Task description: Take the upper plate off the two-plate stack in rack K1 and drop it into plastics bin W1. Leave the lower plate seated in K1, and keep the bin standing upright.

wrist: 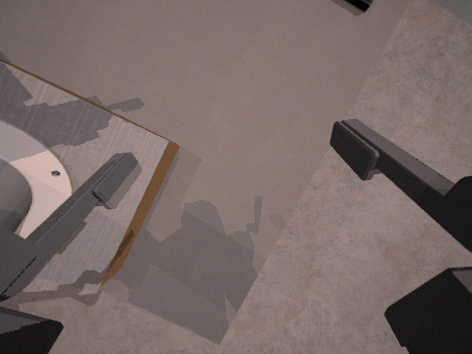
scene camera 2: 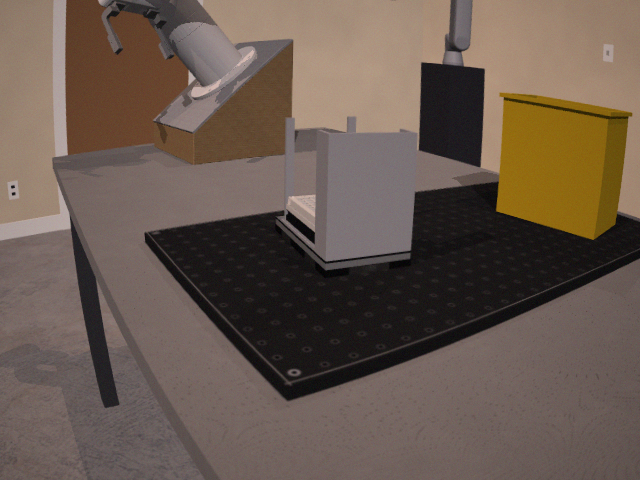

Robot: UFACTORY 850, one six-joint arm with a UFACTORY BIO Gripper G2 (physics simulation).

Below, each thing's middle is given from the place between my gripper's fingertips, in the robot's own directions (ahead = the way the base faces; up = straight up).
Right now my hand is 57 cm short of the white plate (scene camera 2: pixel 303 207), 13 cm to the right of it and 19 cm above it. From my hand the other things lie so: yellow plastics bin W1 (scene camera 2: pixel 561 165): 59 cm ahead, 50 cm to the left, 14 cm below.
